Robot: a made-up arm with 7 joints. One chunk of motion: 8 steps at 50 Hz.
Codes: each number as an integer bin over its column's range. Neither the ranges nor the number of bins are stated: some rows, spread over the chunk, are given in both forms.
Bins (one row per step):
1: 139 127 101 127 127 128
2: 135 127 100 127 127 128
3: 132 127 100 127 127 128
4: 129 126 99 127 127 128
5: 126 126 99 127 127 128
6: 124 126 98 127 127 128
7: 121 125 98 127 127 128
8: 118 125 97 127 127 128
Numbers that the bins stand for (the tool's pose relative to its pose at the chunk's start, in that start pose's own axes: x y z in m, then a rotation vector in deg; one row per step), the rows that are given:
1: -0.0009 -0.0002 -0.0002 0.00 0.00 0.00
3: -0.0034 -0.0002 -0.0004 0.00 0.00 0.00
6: -0.0062 -0.0006 -0.0008 0.00 0.00 0.00
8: -0.0084 -0.0010 -0.0010 0.00 0.00 0.00
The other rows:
2: -0.0024 -0.0002 -0.0004 0.00 0.00 0.00
4: -0.0045 -0.0006 -0.0006 0.00 0.00 0.00
5: -0.0055 -0.0006 -0.0006 0.00 0.00 0.00
7: -0.0073 -0.0010 -0.0008 0.00 0.00 0.00

